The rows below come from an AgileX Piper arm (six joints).
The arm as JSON. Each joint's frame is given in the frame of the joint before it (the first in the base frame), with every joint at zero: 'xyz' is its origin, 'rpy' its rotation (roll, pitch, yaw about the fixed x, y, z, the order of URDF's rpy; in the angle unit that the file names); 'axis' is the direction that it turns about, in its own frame. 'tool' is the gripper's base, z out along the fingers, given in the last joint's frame.
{
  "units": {
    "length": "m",
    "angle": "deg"
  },
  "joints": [
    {
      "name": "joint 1",
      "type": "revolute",
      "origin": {
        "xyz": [
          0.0,
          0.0,
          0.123
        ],
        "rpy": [
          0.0,
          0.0,
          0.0
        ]
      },
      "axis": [
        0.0,
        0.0,
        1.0
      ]
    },
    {
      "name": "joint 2",
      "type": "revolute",
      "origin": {
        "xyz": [
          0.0,
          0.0,
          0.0
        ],
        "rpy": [
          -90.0,
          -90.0,
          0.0
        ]
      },
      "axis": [
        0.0,
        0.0,
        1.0
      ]
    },
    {
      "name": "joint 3",
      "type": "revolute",
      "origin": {
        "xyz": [
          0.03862,
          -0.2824,
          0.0
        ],
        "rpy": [
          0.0,
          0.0,
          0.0
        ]
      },
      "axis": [
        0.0,
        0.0,
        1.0
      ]
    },
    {
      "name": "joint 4",
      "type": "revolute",
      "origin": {
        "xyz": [
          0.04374,
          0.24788,
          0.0
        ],
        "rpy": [
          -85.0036,
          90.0,
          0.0
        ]
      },
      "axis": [
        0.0,
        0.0,
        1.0
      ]
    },
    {
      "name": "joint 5",
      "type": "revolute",
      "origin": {
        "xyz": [
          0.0,
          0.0,
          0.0
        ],
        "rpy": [
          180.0,
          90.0,
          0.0
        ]
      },
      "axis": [
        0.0,
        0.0,
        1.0
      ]
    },
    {
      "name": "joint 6",
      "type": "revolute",
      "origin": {
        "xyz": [
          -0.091,
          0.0,
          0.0
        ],
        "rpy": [
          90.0,
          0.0,
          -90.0
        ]
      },
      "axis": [
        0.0,
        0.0,
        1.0
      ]
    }
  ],
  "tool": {
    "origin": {
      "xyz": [
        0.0,
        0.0,
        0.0
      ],
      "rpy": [
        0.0,
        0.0,
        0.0
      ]
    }
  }
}
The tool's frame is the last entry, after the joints.
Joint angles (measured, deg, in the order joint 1, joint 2, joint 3, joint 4, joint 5, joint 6), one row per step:
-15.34 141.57 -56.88 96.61 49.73 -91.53
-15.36 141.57 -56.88 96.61 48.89 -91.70
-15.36 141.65 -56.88 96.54 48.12 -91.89
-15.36 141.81 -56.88 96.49 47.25 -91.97
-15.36 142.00 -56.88 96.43 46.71 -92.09
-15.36 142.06 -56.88 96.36 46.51 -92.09
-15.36 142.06 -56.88 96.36 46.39 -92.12
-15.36 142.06 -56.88 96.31 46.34 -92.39
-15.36 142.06 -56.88 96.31 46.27 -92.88
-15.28 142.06 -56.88 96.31 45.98 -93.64
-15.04 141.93 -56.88 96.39 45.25 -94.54
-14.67 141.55 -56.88 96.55 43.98 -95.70
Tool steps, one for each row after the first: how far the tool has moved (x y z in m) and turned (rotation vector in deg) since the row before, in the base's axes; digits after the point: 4 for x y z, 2 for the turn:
-0.0002 -0.0010 -0.0010 -0.83 0.20 -0.06
-0.0004 -0.0007 -0.0014 -0.77 0.24 0.05
-0.0006 -0.0008 -0.0020 -0.79 0.42 -0.05
-0.0007 -0.0004 -0.0017 -0.50 0.31 0.05
-0.0003 -0.0001 -0.0006 -0.18 0.13 0.03
0.0000 -0.0001 -0.0001 -0.12 0.02 0.00
-0.0001 0.0000 -0.0001 -0.16 -0.15 0.22
0.0000 -0.0001 -0.0001 -0.25 -0.29 0.32
0.0000 0.0002 -0.0003 -0.55 -0.38 0.54
0.0004 0.0005 -0.0001 -1.03 -0.43 0.64
0.0011 0.0004 0.0008 -1.67 -0.64 0.79

